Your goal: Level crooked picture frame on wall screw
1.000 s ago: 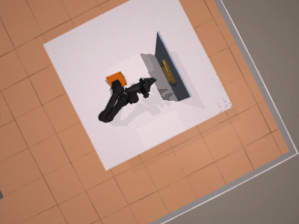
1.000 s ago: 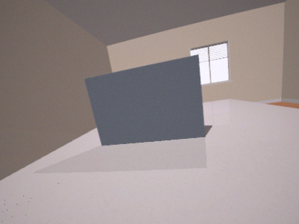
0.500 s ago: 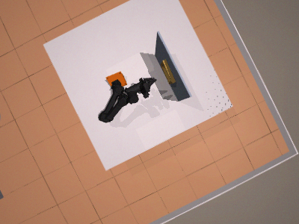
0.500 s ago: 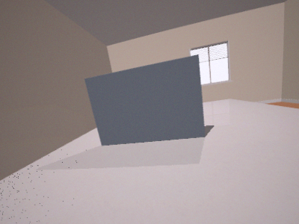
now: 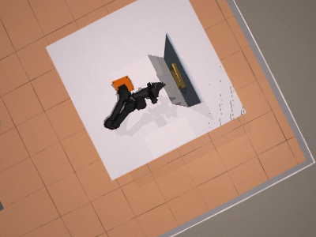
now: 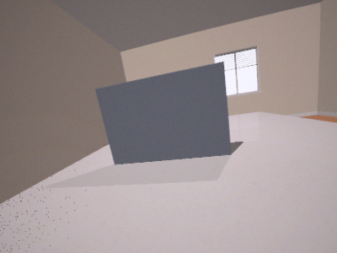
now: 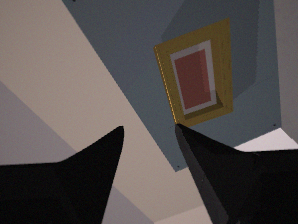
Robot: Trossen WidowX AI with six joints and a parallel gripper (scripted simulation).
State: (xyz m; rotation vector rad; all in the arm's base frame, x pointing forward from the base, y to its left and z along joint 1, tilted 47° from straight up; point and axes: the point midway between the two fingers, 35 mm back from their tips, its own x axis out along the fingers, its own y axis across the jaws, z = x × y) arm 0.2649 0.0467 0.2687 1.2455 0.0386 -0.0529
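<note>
The picture frame lies 130 mm ahead of my gripper tip, 100 mm below it and 30 mm to the left of it. From my gripper tip the other things lie so: wall panel: 140 mm ahead, 120 mm below, 30 mm to the left.
</note>
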